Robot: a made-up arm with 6 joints. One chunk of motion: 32 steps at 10 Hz.
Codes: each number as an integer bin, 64 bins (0 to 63) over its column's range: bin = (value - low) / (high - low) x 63, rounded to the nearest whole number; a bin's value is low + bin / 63 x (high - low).
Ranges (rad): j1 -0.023..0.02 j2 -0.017..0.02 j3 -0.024..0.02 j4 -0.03..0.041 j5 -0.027..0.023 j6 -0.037..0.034
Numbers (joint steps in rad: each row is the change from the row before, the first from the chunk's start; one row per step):
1: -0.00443 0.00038 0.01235 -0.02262 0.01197 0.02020
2: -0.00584 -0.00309 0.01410 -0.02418 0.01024 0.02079
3: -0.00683 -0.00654 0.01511 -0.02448 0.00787 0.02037
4: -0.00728 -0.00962 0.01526 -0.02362 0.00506 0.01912
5: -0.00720 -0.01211 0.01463 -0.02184 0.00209 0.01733
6: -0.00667 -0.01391 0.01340 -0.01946 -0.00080 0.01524
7: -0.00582 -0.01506 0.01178 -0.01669 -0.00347 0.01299
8: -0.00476 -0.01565 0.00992 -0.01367 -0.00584 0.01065
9: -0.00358 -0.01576 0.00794 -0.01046 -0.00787 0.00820
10: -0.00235 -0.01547 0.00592 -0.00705 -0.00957 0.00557
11: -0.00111 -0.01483 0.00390 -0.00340 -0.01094 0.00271
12: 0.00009 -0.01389 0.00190 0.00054 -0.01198 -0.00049
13: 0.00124 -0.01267 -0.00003 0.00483 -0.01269 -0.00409
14: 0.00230 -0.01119 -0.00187 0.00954 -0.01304 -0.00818
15: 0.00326 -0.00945 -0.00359 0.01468 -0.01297 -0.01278
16: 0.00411 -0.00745 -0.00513 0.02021 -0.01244 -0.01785
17: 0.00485 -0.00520 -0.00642 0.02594 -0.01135 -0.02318
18: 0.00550 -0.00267 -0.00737 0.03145 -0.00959 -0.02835
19: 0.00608 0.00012 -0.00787 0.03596 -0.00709 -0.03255
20: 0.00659 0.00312 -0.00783 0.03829 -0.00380 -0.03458
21: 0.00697 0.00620 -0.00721 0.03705 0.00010 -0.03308
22: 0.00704 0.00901 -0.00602 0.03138 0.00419 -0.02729
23: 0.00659 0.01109 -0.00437 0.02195 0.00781 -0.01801
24: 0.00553 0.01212 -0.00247 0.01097 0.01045 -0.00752
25: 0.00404 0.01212 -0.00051 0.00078 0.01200 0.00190
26: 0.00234 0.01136 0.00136 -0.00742 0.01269 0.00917
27: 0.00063 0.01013 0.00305 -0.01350 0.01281 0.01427
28: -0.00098 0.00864 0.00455 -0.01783 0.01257 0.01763
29: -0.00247 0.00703 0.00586 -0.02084 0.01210 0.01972
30: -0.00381 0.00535 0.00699 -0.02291 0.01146 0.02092
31: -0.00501 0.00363 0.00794 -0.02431 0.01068 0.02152
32: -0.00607 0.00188 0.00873 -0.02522 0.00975 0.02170
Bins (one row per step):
1: 27 30 52 7 49 51
2: 25 24 55 5 47 51
3: 24 18 56 5 44 51
4: 23 13 56 6 40 50
5: 23 8 55 7 37 48
6: 24 5 54 9 33 46
7: 25 3 51 12 30 44
8: 27 2 49 14 27 42
9: 28 2 46 17 24 40
10: 30 3 43 20 22 38
11: 32 4 40 24 20 35
12: 34 5 37 27 19 32
13: 36 7 34 31 18 29
14: 37 10 32 35 18 26
15: 38 13 29 40 18 21
16: 40 16 27 45 18 17
17: 41 20 25 50 20 12
18: 42 24 24 55 22 8
19: 43 29 23 59 25 4
20: 43 34 23 61 29 2
21: 44 40 24 59 34 3
22: 44 44 26 54 39 9
23: 43 48 28 46 44 17
24: 42 50 31 36 47 26
25: 40 50 34 27 49 35
26: 37 48 36 20 50 41
27: 35 46 39 15 50 45
28: 32 44 41 11 50 48
29: 30 41 43 8 49 50
30: 28 38 44 6 48 51
31: 26 35 46 5 47 52
32: 25 32 47 4 46 52

